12 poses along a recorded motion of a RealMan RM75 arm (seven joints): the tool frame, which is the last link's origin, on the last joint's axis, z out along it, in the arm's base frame.
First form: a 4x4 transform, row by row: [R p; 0 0 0 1], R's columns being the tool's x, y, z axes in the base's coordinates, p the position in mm. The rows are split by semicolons.
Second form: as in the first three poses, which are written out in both.
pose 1, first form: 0.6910 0.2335 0.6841 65.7; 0.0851 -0.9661 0.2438 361.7; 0.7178 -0.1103 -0.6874 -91.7; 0 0 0 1
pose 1, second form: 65.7 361.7 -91.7 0.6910 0.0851 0.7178 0.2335 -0.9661 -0.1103
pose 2, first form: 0.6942 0.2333 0.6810 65.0; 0.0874 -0.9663 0.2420 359.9; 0.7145 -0.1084 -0.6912 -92.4; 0 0 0 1
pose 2, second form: 65.0 359.9 -92.4 0.6942 0.0874 0.7145 0.2333 -0.9663 -0.1084
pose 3, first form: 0.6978 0.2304 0.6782 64.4; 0.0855 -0.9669 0.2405 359.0; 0.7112 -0.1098 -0.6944 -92.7; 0 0 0 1
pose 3, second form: 64.4 359.0 -92.7 0.6978 0.0855 0.7112 0.2304 -0.9669 -0.1098
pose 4, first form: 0.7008 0.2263 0.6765 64.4; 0.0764 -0.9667 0.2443 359.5; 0.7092 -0.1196 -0.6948 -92.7; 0 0 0 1
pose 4, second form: 64.4 359.5 -92.7 0.7008 0.0764 0.7092 0.2263 -0.9667 -0.1196
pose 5, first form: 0.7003 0.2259 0.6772 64.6; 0.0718 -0.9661 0.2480 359.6; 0.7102 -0.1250 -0.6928 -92.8; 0 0 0 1
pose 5, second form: 64.6 359.6 -92.8 0.7003 0.0718 0.7102 0.2259 -0.9661 -0.1250
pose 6, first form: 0.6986 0.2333 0.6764 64.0; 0.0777 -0.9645 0.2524 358.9; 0.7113 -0.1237 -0.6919 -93.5; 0 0 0 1
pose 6, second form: 64.0 358.9 -93.5 0.6986 0.0777 0.7113 0.2333 -0.9645 -0.1237
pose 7, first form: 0.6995 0.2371 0.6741 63.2; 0.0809 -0.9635 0.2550 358.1; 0.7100 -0.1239 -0.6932 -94.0; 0 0 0 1
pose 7, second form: 63.2 358.1 -94.0 0.6995 0.0809 0.7100 0.2371 -0.9635 -0.1239
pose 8, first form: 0.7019 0.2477 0.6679 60.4; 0.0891 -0.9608 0.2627 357.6; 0.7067 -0.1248 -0.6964 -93.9; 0 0 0 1
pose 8, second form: 60.4 357.6 -93.9 0.7019 0.0891 0.7067 0.2477 -0.9608 -0.1248
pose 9, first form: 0.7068 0.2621 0.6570 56.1; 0.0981 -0.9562 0.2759 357.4; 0.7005 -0.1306 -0.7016 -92.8; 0 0 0 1
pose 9, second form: 56.1 357.4 -92.8 0.7068 0.0981 0.7005 0.2621 -0.9562 -0.1306
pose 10, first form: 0.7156 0.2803 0.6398 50.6; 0.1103 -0.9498 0.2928 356.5; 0.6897 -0.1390 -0.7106 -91.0; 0 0 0 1
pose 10, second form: 50.6 356.5 -91.0 0.7156 0.1103 0.6897 0.2803 -0.9498 -0.1390
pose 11, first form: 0.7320 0.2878 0.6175 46.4; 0.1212 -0.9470 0.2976 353.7; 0.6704 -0.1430 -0.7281 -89.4; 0 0 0 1
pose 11, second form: 46.4 353.7 -89.4 0.7320 0.1212 0.6704 0.2878 -0.9470 -0.1430
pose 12, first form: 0.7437 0.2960 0.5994 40.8; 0.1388 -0.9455 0.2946 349.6; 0.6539 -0.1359 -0.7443 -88.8; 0 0 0 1
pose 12, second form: 40.8 349.6 -88.8 0.7437 0.1388 0.6539 0.2960 -0.9455 -0.1359
